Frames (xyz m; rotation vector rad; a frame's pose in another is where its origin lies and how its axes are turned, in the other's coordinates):
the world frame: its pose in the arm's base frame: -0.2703 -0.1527 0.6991 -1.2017 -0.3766 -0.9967
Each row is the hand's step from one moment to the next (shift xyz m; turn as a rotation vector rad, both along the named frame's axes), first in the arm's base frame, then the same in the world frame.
Working: the arm's base frame: its pose in the world frame: -0.4197 0.6375 -0.0503 1.2017 0.3766 0.9967

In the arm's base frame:
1: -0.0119 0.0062 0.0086 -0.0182 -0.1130 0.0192
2: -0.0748 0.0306 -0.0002 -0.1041 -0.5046 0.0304
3: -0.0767 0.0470 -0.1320 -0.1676 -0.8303 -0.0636
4: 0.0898 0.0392 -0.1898 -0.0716 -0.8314 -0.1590
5: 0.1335 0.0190 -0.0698 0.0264 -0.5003 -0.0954
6: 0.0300 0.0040 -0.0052 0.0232 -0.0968 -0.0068
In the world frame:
1: -0.0030 -0.0145 0.0058 0.0534 -0.0285 -0.0990
2: -0.0543 -0.0592 0.0090 0.1864 -0.1126 -0.4679
3: -0.1568 0.0183 -0.0247 0.2274 -0.1144 -0.8104
4: -0.1040 0.1862 -0.0116 0.2120 0.0195 -0.8224
5: 0.0144 0.1491 0.0246 0.1656 0.0673 -0.4777
6: 0.0109 0.0272 0.0091 0.0502 0.0206 -0.0837

